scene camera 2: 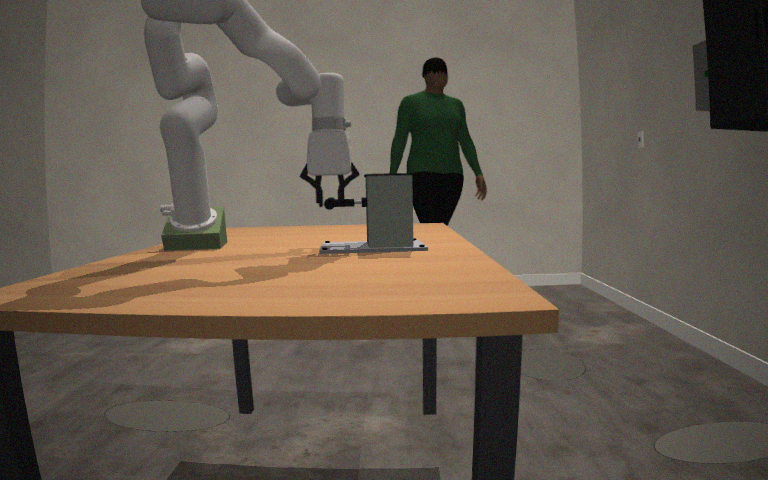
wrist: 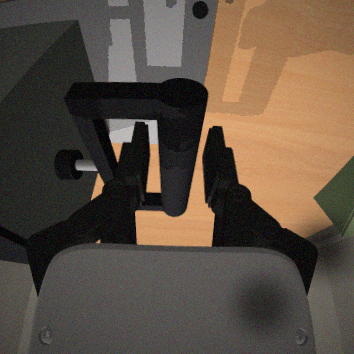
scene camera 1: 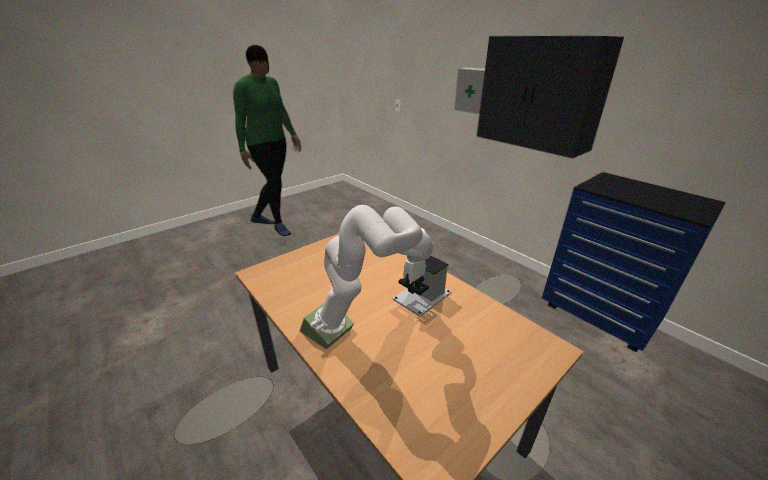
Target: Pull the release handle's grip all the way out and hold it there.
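Observation:
The release handle's grip [scene camera 2: 329, 203] [wrist: 178, 172] is a black round bar on a black bracket. A short silver rod [wrist: 86, 165] [scene camera 2: 358, 202] shows between the bracket and the black collar on the grey-green housing [scene camera 1: 436, 283] [scene camera 2: 389, 212] [wrist: 45, 130]. My gripper [scene camera 1: 414, 284] [scene camera 2: 330, 198] [wrist: 177, 139] points down and is partly open, with one finger on each side of the grip bar. The wrist view shows a gap between the bar and each finger. The housing-side finger reaches into the bracket's opening. In scene camera 1 the grip is hard to tell from the dark fingers.
The housing stands on a light metal base plate [scene camera 1: 402, 301] [scene camera 2: 339, 247] [wrist: 196, 45] bolted to the wooden table [scene camera 1: 509, 350] [scene camera 2: 396, 283]. The arm's green base block [scene camera 1: 334, 337] [scene camera 2: 194, 237] [wrist: 340, 197] is on the same table. A person in green [scene camera 1: 265, 110] [scene camera 2: 434, 133] stands beyond the table.

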